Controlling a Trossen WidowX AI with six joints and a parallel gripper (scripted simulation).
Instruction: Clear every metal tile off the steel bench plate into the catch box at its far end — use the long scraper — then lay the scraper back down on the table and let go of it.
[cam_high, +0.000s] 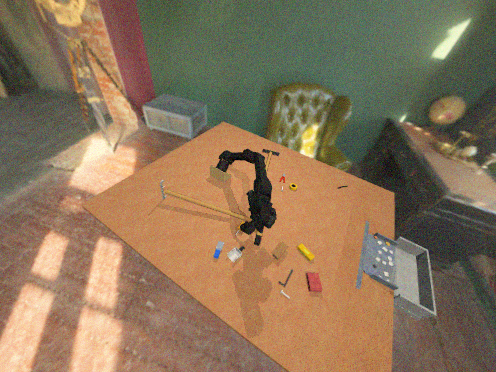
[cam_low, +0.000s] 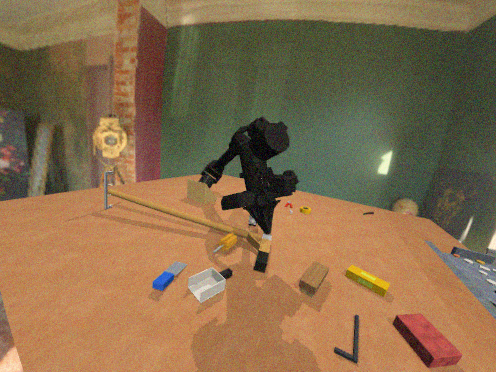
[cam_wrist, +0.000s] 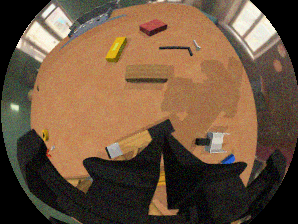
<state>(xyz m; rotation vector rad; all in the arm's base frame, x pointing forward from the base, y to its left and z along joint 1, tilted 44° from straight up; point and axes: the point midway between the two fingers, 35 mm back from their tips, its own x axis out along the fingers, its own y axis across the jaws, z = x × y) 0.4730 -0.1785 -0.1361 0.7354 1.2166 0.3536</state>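
Right now the long scraper is 260 mm behind my gripper tip, 440 mm to the left of it and 20 mm below it. Round my gripper tip: wooden block: 110 mm ahead, 20 mm to the left, 70 mm below; blue cutter: 120 mm behind, 170 mm to the right, 80 mm below; yellow level: 220 mm ahead, 100 mm to the left, 70 mm below.
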